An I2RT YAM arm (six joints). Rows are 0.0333 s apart.
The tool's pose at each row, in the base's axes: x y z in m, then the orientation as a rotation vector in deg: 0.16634, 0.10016, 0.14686, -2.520, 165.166, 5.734; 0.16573, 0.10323, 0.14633, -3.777, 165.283, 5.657; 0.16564, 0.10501, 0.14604, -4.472, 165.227, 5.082; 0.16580, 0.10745, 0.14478, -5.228, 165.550, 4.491; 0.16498, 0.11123, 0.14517, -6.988, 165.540, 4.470; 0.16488, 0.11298, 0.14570, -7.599, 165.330, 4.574; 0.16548, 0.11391, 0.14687, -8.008, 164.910, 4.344; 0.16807, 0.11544, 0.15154, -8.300, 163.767, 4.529; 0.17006, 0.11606, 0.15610, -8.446, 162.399, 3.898; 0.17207, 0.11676, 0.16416, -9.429, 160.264, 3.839; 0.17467, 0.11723, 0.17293, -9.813, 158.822, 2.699; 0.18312, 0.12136, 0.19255, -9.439, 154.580, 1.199; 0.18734, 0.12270, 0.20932, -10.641, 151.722, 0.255
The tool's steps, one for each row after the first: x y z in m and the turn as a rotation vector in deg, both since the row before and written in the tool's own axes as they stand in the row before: 0.00066, 0.00305, 0.00058, -0.057, 0.167, -0.857; 0.00010, 0.00176, 0.00039, 0.331, -0.032, -0.526; 0.00005, 0.00235, 0.00142, 0.335, 0.354, -0.551; 0.00049, 0.00384, -0.00035, -0.138, 0.082, -1.198; -0.00017, 0.00177, -0.00043, -0.120, -0.174, -0.417; -0.00095, 0.00092, -0.00092, 0.131, -0.392, -0.322; -0.00383, 0.00144, -0.00375, -0.124, -1.123, -0.248; -0.00322, 0.00059, -0.00379, 0.457, -1.347, -0.244; -0.00439, 0.00073, -0.00705, -0.002, -2.063, -0.810; -0.00542, 0.00039, -0.00738, 0.799, -1.384, -0.493; -0.01531, 0.00325, -0.01511, 1.290, -4.202, -0.180; -0.01106, 0.00064, -0.01334, 0.608, -2.738, -1.149
